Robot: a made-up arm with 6 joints.
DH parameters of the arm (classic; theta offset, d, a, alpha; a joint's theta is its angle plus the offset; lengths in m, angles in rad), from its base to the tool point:
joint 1: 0 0.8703 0.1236 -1.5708
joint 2: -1.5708 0 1.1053 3.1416
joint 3: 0 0 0.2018 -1.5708
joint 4: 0 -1.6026 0 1.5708
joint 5: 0 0 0 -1.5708
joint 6: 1.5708 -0.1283 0 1.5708
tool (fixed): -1.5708 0 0 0
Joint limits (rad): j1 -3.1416..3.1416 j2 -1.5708..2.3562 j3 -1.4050..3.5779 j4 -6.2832..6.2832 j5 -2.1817..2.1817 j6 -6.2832..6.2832
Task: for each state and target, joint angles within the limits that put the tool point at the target. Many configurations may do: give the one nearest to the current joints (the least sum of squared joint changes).
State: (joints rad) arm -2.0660 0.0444 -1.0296 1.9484 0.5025 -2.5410
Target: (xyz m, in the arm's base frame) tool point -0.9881 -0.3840 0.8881
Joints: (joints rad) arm -2.8236 -0.4580 -1.1611 1.9769 0.4934 -2.5410
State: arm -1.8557 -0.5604 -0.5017 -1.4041 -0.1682 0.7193
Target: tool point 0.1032 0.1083 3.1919
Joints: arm -2.0608 -0.8952 0.2125 -1.4311 -0.3208 0.7193
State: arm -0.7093 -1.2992 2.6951 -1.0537 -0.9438 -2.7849
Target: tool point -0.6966 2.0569 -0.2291
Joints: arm -1.2044 -1.4814 2.3573 -1.0551 -0.8880 -2.7849
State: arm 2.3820 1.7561 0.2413 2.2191 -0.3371 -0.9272
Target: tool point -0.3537 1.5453 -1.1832
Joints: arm 1.8188 1.9093 0.4495 2.2158 -0.3641 -0.9272
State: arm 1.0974 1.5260 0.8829 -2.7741 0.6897 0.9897
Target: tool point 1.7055 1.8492 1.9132
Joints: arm 0.8394 0.6983 0.7476 -2.7725 0.8339 0.9897
